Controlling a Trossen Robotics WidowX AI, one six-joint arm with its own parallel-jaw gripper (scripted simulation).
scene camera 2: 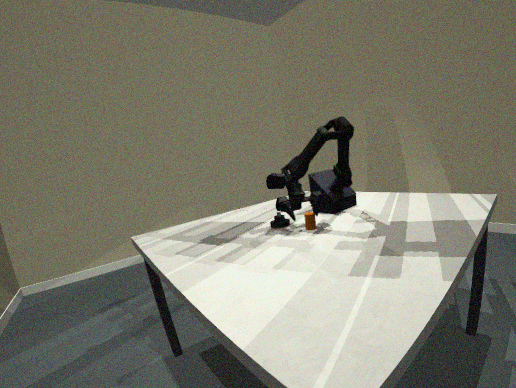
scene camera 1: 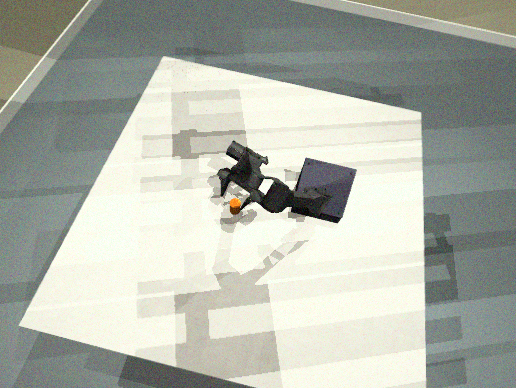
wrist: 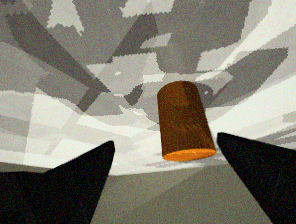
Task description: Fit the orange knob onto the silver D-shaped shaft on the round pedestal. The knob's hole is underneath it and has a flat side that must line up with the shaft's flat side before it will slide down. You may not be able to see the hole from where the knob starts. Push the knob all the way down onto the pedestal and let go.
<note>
My gripper is open and holds nothing. Also in view: an orange knob.
My gripper also shows in the wrist view.
</note>
